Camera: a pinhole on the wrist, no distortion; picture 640 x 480 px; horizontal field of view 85.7 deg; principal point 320.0 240.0 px. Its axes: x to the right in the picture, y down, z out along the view. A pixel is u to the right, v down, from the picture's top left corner.
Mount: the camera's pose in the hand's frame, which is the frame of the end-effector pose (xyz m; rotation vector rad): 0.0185 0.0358 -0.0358 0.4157 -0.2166 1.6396
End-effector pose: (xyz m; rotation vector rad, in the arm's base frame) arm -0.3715 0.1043 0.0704 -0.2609 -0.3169 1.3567
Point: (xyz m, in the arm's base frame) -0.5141 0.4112 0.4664
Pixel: 448.7 60.7
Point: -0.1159 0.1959 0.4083
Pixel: 99.7 178.3
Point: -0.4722 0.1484 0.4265
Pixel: 403.7 255.2
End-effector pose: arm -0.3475 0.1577 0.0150 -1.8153 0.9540 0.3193
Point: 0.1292 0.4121 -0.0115
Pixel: 156.0 171.2
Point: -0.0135 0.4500 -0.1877
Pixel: 309.0 162.4
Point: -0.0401 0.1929 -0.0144
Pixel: 66.3 49.4
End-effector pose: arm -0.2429 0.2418 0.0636 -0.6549 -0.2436 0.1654
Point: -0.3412 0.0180 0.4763
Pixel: 38.6 391.3
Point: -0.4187 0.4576 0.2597
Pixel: 512.8 395.2
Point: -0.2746 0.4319 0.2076
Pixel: 505.3 248.0
